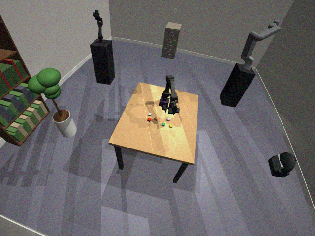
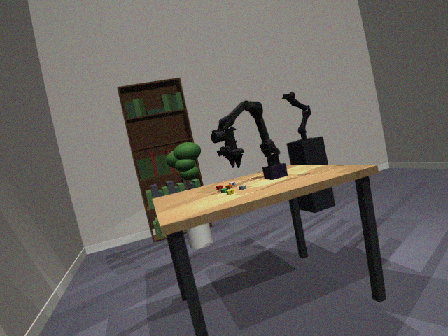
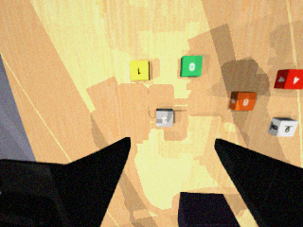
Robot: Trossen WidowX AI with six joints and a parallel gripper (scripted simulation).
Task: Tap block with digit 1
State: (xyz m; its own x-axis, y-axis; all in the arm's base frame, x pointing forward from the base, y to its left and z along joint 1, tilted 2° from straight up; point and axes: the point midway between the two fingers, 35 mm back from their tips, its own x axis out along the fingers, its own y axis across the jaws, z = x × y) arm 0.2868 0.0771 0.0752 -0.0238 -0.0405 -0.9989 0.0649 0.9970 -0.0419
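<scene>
My gripper tip is 110 mm above the yellow block, 80 mm short of it and 40 mm to the right of it. The rest, counted from my gripper tip: orange block (140 mm to the right, 110 mm below, 10 mm ahead); grey block (110 mm below, 10 mm behind); green block (110 mm below, 80 mm ahead, 50 mm to the right).
</scene>
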